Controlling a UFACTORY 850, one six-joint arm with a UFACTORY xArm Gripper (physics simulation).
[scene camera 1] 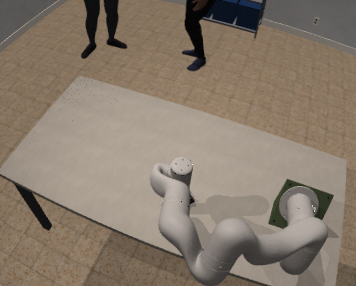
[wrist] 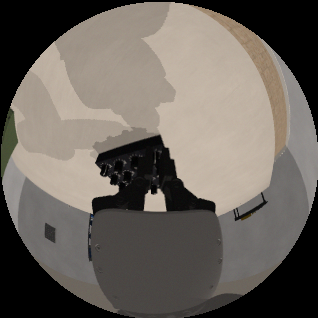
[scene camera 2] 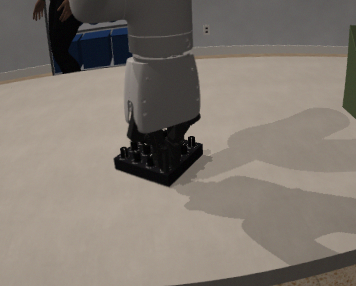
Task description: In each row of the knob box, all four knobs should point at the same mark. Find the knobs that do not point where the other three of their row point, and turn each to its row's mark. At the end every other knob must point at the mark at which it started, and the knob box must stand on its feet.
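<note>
The black knob box (scene camera 2: 145,173) (wrist: 129,148) sits flat on the table, with rows of upright black knobs on top. A knob (scene camera 2: 124,152) stands at its left corner in scene camera 2, and another knob (scene camera 2: 191,141) near its right corner. My gripper (scene camera 2: 167,156) (wrist: 155,154) points down and is shut on a knob near the box's front corner in scene camera 2. In the wrist view that knob shows as a thin strip between the fingertips. The fingers hide several knobs. I cannot tell the marks or where the knobs point. The arm mostly hides the box in scene camera 1.
The pale table (scene camera 1: 125,130) (scene camera 2: 65,210) carries the box and the arm's green base plate (scene camera 1: 323,199) (wrist: 8,142). The arm's shadow falls beside the box. Two people's legs (scene camera 1: 92,25) (scene camera 1: 196,32) and blue bins (scene camera 1: 224,10) (scene camera 2: 96,49) stand beyond the table.
</note>
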